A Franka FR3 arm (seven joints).
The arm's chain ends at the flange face. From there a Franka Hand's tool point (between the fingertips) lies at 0.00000 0.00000 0.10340 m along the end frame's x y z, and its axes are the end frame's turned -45 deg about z.
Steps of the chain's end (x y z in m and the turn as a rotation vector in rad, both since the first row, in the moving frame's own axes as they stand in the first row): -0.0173, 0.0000, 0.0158, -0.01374, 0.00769, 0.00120; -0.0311, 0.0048, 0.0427, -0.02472, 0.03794, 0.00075; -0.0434, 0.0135, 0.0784, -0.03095, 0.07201, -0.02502; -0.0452, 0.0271, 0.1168, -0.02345, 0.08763, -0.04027
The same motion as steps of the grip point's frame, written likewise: -0.0127, -0.0107, 0.0158, -0.01515, -0.00428, 0.00120; -0.0244, -0.0140, 0.0426, -0.04431, 0.00935, 0.00075; -0.0371, -0.0137, 0.0781, -0.07280, 0.02903, -0.02502; -0.0463, -0.0048, 0.1164, -0.07855, 0.04538, -0.04027
